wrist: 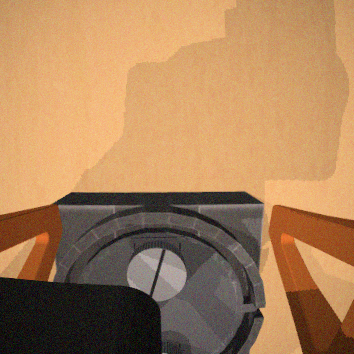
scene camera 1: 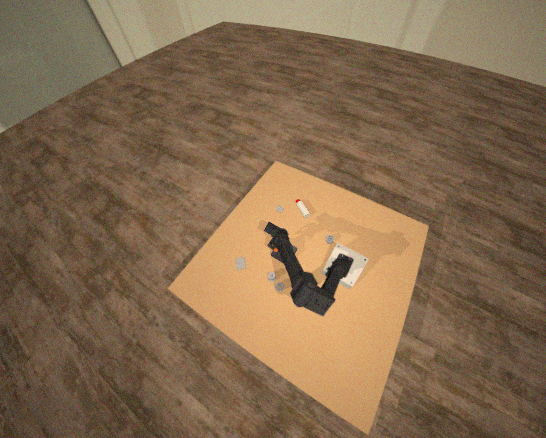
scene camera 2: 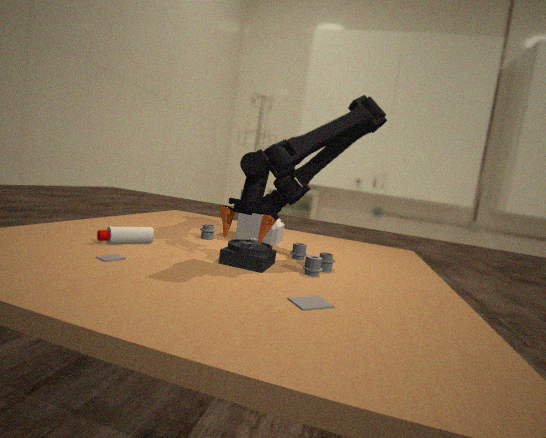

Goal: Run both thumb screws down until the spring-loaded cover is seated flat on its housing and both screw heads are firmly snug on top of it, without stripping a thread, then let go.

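Frame: origin at the arm's base, x ahead, y left, z up, level; millimetres.
Seen in the pictures: gripper, fingertip midpoint: (wrist: 164,218) (scene camera 2: 241,240); arm's base at its link origin: (scene camera 1: 342,265).
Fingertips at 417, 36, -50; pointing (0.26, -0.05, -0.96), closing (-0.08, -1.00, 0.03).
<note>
Offsets run from my fingertips to a thing's top centre, as dx, dy, dz. "spot": to the spot under its first point.
The black housing {-64, +10, -20} (scene camera 2: 247,259) (wrist: 90,215) stands on the mat, with the dark grey round cover {-64, +9, -22} (wrist: 210,280) inside its ring. One thumb screw {-32, +7, -11} (wrist: 156,275) shows a pale round head with a slot and a knurled edge. Part of the second thumb screw's knurled edge {spot: -84, +2, -24} (wrist: 173,338) shows at the bottom of the wrist view; the rest is cut off or behind the black gripper body. My gripper (scene camera 2: 243,239) (wrist: 164,218) is open and empty, its orange fingers apart above the housing, one on each side of the first screw. Whether the cover lies flat is unclear.
A white bottle with a red cap {-23, -357, -26} (scene camera 1: 303,208) (scene camera 2: 131,235) lies on the mat. Grey flanged cylinders {-73, +191, -27} (scene camera 2: 313,266) (scene camera 1: 271,275) stand at one side, another {-294, -212, -27} (scene camera 1: 330,239) (scene camera 2: 207,232) near the white base plate (scene camera 1: 357,270). Two thin grey plates {+150, +207, -73} (scene camera 1: 240,263) {+128, -287, -73} (scene camera 2: 111,258) lie apart.
</note>
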